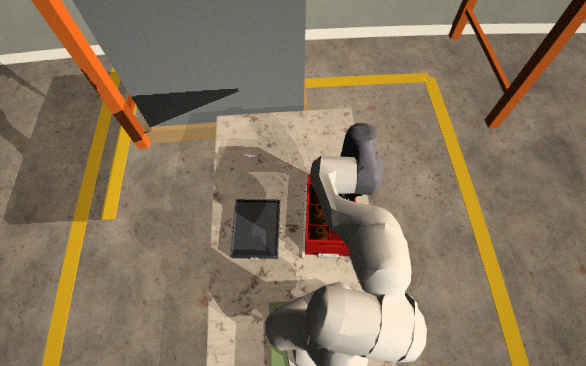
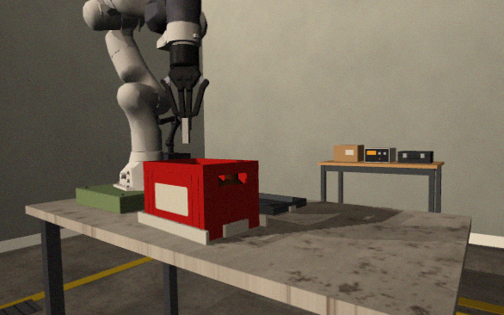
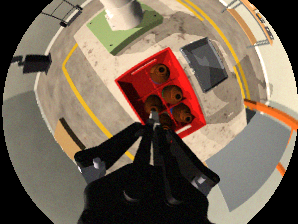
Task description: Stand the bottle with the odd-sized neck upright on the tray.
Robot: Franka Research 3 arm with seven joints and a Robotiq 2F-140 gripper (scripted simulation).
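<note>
My hand is 40 mm to the right of the red crate and 170 mm above it. From my hand the other things lie so: dark tray: 10 mm behind, 340 mm to the left, 240 mm below; brown bottle: 170 mm below.
</note>
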